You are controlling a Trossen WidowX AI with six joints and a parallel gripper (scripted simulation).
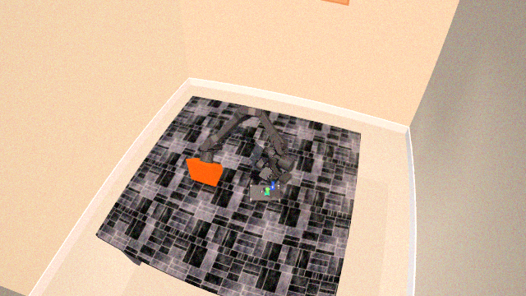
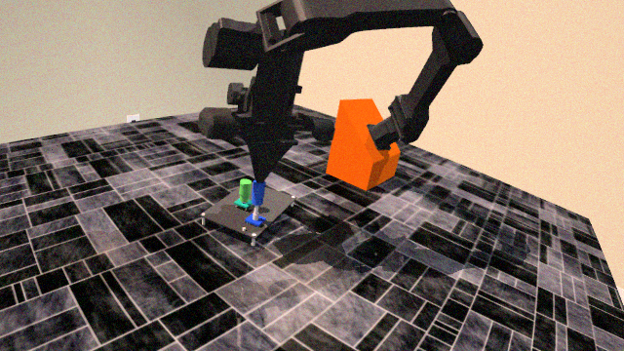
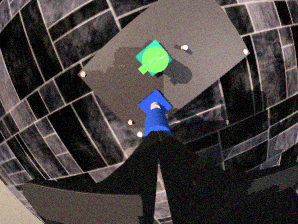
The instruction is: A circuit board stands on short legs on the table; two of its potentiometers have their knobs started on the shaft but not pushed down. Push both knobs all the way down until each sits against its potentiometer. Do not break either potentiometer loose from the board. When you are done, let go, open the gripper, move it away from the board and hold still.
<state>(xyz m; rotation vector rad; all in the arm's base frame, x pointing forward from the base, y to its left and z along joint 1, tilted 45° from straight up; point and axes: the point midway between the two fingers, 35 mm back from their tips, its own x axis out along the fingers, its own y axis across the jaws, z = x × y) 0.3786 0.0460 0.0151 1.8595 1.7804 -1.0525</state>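
My gripper tip is 4 cm to the left of the green knob, 4 cm above it and 1 cm past it. Also, from my gripper tip: blue knob 2 cm below.
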